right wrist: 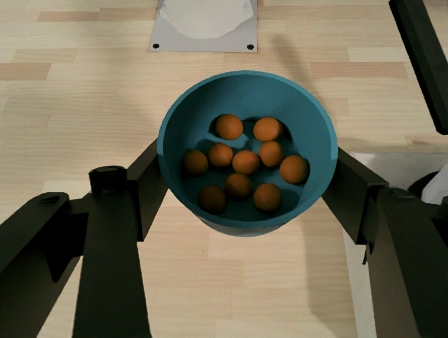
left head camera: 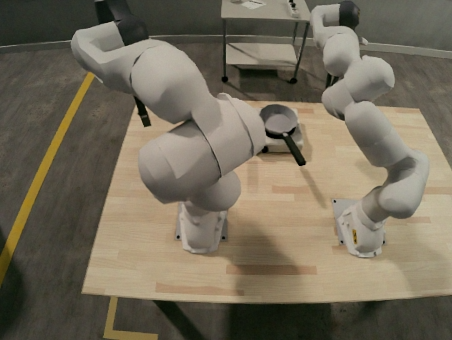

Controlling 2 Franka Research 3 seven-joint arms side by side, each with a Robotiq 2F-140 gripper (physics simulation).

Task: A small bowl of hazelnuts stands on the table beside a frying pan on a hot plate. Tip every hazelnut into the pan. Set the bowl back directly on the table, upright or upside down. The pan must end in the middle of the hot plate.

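Note:
In the right wrist view, my right gripper point(right wrist: 242, 160) is shut on the teal bowl point(right wrist: 247, 102), its fingers against opposite sides. The bowl is upright and raised above the table, with several brown hazelnuts point(right wrist: 245, 163) inside. In the head view the right arm hides the bowl and right gripper. The frying pan point(left head camera: 278, 121) point(right wrist: 420, 65) sits on the white hot plate point(left head camera: 276, 146) point(right wrist: 390, 167), its black handle pointing toward the front right; the left arm hides part of the plate's left side. My left gripper point(left head camera: 144, 117) looks open and empty, mostly hidden, one finger showing near the table's back left.
The left arm point(left head camera: 175, 155) stands left of the pan, over the wooden table point(left head camera: 280, 225). The right arm point(left head camera: 372, 135) reaches toward the back, right of the pan. Its grey base plate point(right wrist: 200, 44) shows in the wrist view. A cart point(left head camera: 260, 11) stands behind the table.

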